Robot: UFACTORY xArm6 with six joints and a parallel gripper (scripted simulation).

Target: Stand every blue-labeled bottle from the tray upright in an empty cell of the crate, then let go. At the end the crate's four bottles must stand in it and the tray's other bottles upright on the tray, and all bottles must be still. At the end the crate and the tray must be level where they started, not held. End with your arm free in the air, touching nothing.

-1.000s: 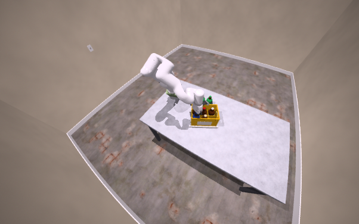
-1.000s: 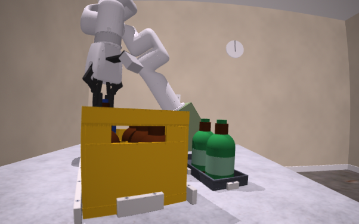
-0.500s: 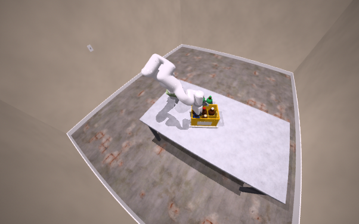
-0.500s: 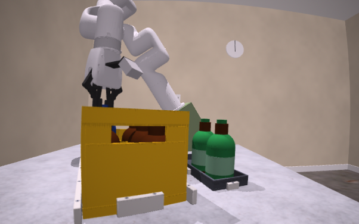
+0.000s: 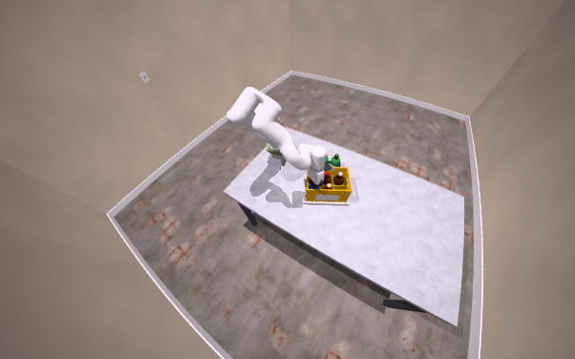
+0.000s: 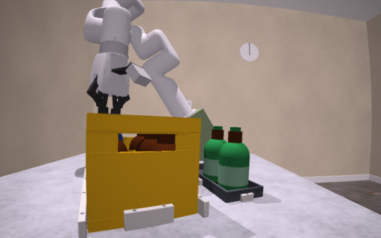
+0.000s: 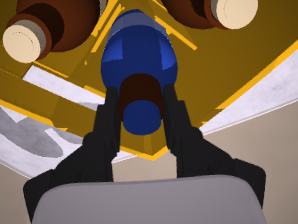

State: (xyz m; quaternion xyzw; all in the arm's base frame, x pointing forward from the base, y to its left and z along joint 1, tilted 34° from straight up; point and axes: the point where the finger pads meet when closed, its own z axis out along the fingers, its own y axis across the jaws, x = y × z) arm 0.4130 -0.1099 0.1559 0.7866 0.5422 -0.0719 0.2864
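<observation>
Right now the blue-labeled bottle is 70 mm below my hand. The rest, counted from my hand: dark tray (290 mm to the left, 170 mm below, 70 mm behind); then yellow crate (90 mm below, 80 mm to the left, 60 mm ahead).
</observation>
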